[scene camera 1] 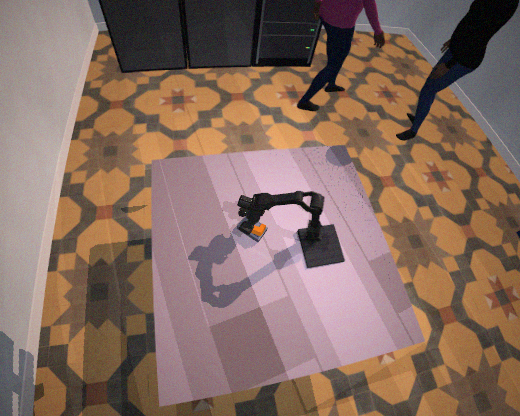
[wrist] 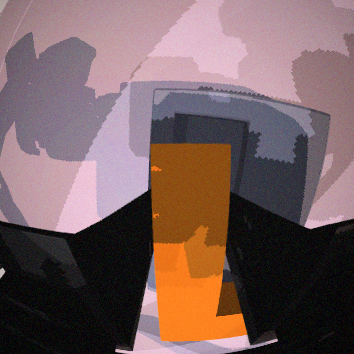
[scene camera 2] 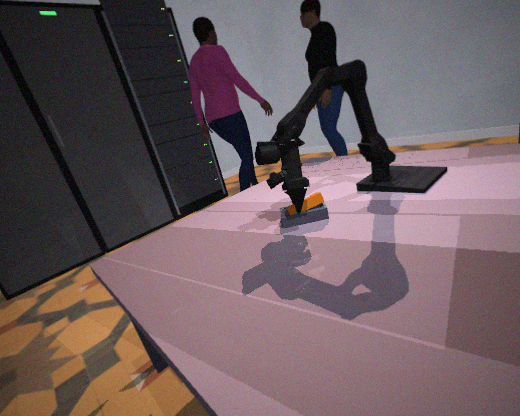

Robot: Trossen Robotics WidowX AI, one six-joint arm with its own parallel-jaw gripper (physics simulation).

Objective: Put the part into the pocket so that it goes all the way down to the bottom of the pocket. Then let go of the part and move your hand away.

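Seen in the pictures: gripper, between the fingertips: [wrist: 186,195] [scene camera 2: 298,212]; arm's base, origin of its link: [scene camera 1: 312,237] [scene camera 2: 380,178].
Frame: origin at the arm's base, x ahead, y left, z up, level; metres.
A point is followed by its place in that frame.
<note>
The orange part [scene camera 1: 259,230] @(z 0.048, x 0.274, y -0.112 m) [scene camera 2: 314,200] @(z 0.036, x 0.291, y -0.111 m) [wrist: 190,195] @(z 0.035, x 0.322, y -0.171 m) is a long block held between my gripper's fingers. My gripper [scene camera 1: 251,226] @(z 0.008, x 0.320, y -0.158 m) [scene camera 2: 300,209] @(z 0.008, x 0.320, y -0.158 m) [wrist: 186,195] @(z 0.008, x 0.320, y -0.158 m) is shut on it, low over the slate-grey pocket block [scene camera 1: 253,237] @(z 0.003, x 0.307, y -0.102 m) [scene camera 2: 306,219] @(z -0.011, x 0.327, y -0.130 m) [wrist: 280,175] @(z 0.012, x 0.294, y -0.200 m). In scene camera 2 the part is tilted, with its right end higher and its left end close to the block's top. In the wrist view the dark rectangular pocket [wrist: 215,131] @(z -0.019, x 0.332, y -0.191 m) shows beyond the part's far end; the part covers the rest of it. Whether the part touches the block or enters the pocket is hidden.
The arm's black base plate [scene camera 1: 325,252] @(z -0.007, x -0.031, y 0.104 m) [scene camera 2: 405,179] @(z -0.005, x 0.014, y 0.080 m) stands on the pink table [scene camera 1: 250,340] @(z -0.023, x 0.500, y 0.365 m) [scene camera 2: 300,350] @(z -0.024, x 0.739, y 0.069 m) to the right of the block. Two people [scene camera 1: 340,45] [scene camera 2: 220,90] and dark cabinets [scene camera 1: 150,35] [scene camera 2: 50,125] are beyond the table. The arm's shadow falls across the table.
</note>
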